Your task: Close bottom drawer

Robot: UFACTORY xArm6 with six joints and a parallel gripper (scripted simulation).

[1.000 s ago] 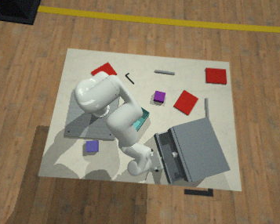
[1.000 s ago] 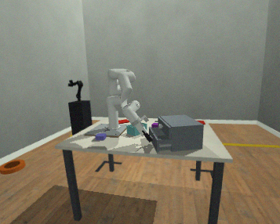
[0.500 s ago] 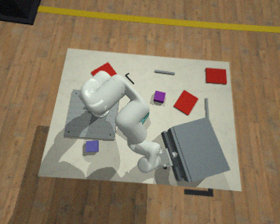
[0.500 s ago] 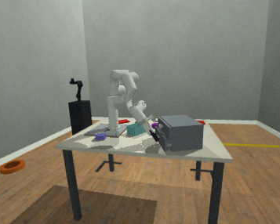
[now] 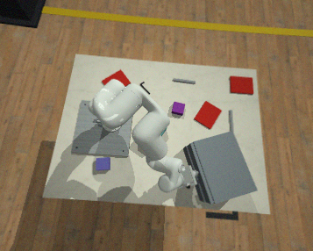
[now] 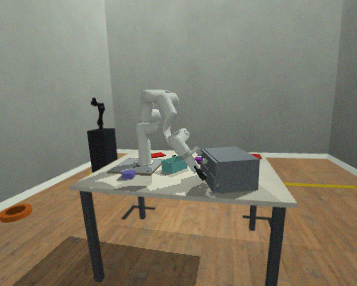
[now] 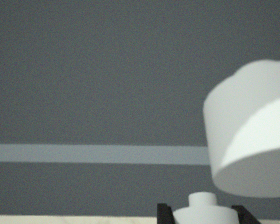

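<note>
My hand is 120 mm short of the bottom drawer, 50 mm to the right of it and 20 mm above it. From my hand the other things lie so: blue-violet cube 490 mm behind, 30 mm below, 10 mm to the left; grey cabinet 140 mm ahead, 50 mm to the left, 30 mm above; teal bin 230 mm behind, 210 mm to the left, 30 mm below.
</note>
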